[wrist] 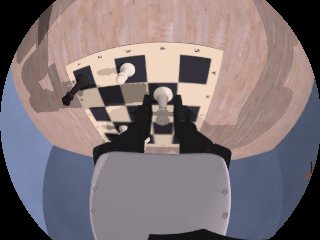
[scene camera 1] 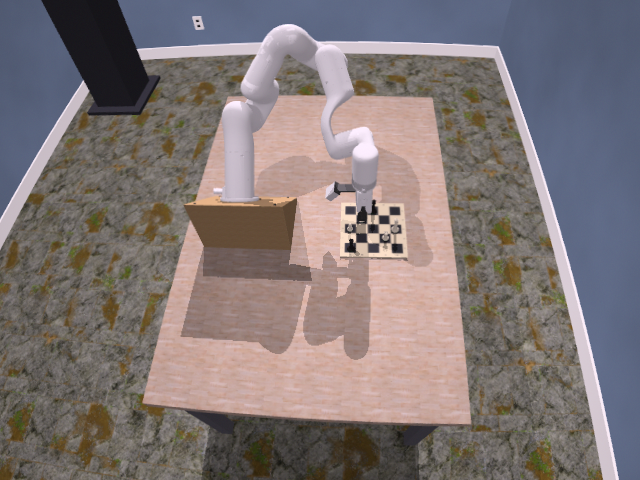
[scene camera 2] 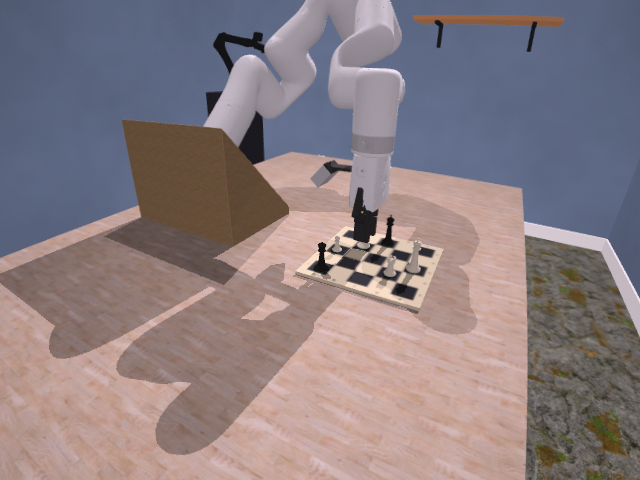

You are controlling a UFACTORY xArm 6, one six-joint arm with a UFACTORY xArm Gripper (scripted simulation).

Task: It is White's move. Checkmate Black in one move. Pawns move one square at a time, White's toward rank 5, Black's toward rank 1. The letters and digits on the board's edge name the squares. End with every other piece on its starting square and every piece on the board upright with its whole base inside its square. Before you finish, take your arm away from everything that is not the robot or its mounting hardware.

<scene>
In view: the gripper point(scene camera 2: 364, 237) and a small chessboard point(scene camera 2: 359, 270).
The small chessboard shows as well in the wrist view point(wrist: 190, 70). The gripper also shows in scene camera 1 point(scene camera 1: 361, 216).
</scene>
